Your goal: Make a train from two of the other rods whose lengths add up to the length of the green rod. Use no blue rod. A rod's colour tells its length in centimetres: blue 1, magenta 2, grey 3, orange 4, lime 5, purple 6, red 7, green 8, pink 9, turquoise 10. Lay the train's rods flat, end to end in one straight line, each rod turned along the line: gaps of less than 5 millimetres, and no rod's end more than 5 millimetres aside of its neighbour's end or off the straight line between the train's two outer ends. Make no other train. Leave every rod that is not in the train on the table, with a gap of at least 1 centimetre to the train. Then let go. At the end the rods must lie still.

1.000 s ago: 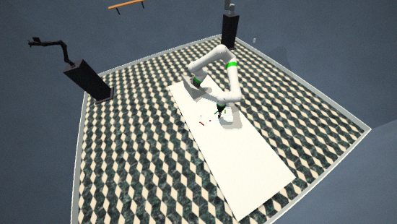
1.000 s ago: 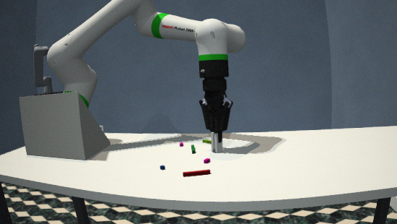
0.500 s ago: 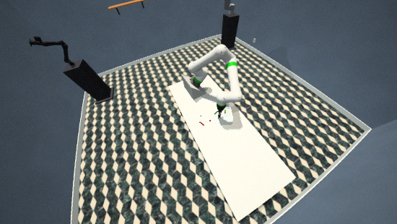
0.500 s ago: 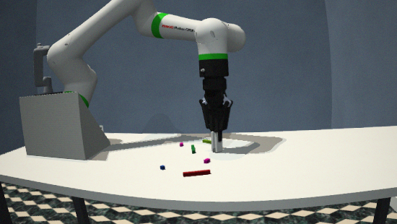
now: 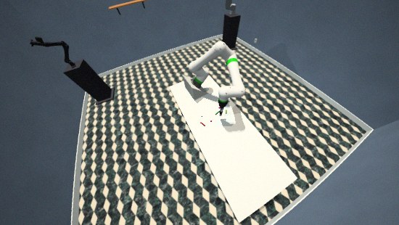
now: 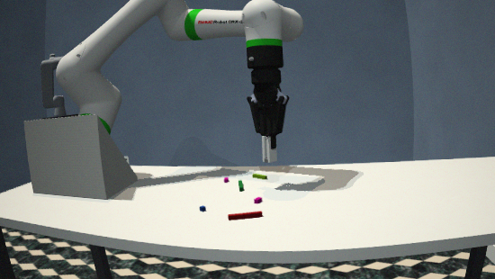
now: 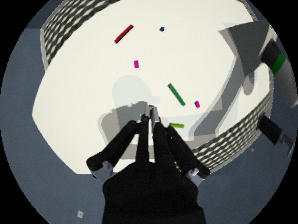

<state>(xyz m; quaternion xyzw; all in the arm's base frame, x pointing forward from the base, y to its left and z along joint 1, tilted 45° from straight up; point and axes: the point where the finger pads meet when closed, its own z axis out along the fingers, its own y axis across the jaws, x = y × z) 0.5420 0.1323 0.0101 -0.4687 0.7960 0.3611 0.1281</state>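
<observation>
Now: the green rod 80 mm behind my hand, 10 mm to the left of it and 100 mm below it. The rest, counted from my hand: red rod 10 mm behind, 220 mm to the right, 100 mm below; grey rod 30 mm below; lime rod 60 mm behind, 110 mm to the left, 100 mm below.
</observation>
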